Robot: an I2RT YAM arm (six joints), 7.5 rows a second.
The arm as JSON. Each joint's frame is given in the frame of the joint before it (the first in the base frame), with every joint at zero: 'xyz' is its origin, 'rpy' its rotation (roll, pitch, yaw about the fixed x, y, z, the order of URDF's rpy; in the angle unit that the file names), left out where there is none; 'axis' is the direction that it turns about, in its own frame. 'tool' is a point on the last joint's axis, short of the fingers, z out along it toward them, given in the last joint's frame.
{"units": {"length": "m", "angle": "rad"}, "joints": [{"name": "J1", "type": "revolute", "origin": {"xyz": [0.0, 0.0, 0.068]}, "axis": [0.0, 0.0, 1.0]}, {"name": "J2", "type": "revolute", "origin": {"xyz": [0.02, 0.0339, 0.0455]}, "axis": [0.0, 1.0, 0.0]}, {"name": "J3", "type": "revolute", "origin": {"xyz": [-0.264, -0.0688, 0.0]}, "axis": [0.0, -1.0, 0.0]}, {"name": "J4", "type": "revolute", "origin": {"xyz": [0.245, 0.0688, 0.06]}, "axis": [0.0, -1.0, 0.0]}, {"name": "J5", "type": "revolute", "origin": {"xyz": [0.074, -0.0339, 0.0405]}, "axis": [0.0, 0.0, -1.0]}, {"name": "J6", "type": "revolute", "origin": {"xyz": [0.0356, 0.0, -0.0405]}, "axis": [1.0, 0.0, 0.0]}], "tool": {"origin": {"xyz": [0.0, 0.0, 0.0], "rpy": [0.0, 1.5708, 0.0]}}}
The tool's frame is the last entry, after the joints.
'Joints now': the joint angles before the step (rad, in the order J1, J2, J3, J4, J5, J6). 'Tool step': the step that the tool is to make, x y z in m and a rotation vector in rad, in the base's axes. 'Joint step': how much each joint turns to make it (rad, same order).
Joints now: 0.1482 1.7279 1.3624 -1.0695 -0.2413 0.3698
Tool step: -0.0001 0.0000 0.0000 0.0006 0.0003 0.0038
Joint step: -0.0001 0.0001 0.0001 -0.0012 -0.0012 -0.0039
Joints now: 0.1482 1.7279 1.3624 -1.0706 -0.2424 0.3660
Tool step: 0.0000 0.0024 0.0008 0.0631 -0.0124 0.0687
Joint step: 0.0000 -0.0002 0.0000 0.0044 -0.0694 -0.0622
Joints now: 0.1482 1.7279 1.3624 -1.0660 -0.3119 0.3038
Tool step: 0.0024 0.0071 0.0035 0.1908 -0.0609 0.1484
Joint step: 0.0004 -0.0001 0.0001 0.0368 -0.2010 -0.1285
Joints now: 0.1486 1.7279 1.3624 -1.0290 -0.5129 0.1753
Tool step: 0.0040 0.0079 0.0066 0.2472 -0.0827 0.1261
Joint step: 0.0000 -0.0002 -0.0001 0.0625 -0.2533 -0.0938
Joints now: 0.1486 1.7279 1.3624 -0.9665 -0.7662 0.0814
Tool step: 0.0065 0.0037 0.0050 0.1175 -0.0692 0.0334
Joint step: 0.0000 -0.0002 -0.0003 0.0831 -0.1110 -0.0041
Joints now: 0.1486 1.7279 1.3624 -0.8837 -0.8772 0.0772
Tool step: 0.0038 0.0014 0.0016 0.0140 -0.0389 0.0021
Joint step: 0.0019 0.0005 0.0005 0.0436 -0.0077 0.0039
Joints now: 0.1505 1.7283 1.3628 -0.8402 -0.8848 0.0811
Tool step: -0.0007 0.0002 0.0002 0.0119 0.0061 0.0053
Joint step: 0.0000 -0.0004 -0.0004 -0.0048 -0.0137 -0.0007
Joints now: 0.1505 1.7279 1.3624 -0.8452 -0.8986 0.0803
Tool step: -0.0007 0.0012 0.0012 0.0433 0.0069 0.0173
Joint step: 0.0008 0.0000 -0.0001 -0.0002 -0.0468 0.0000
